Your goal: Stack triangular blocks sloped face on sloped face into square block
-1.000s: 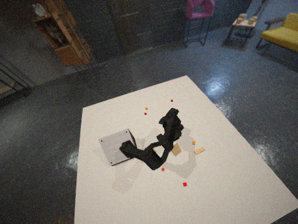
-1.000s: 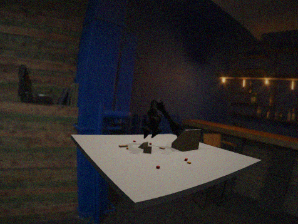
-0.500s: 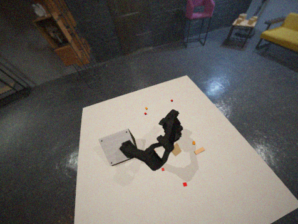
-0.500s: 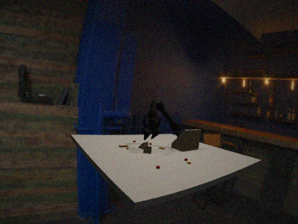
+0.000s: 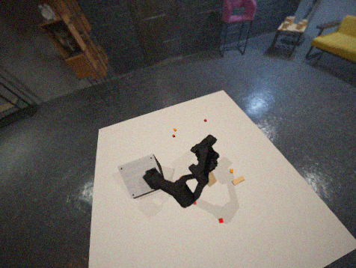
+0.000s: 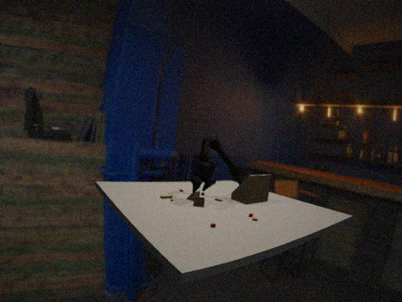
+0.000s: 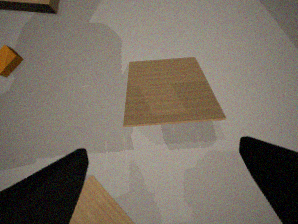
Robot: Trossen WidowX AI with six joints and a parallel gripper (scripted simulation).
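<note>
Now: gripper tip 160 mm short of the flat tan bar, 120 mm to the left of it and 50 mm above it. From my gripper tip the other things lie so: small wooden piece: 160 mm behind, 30 mm to the left, 60 mm below.
</note>
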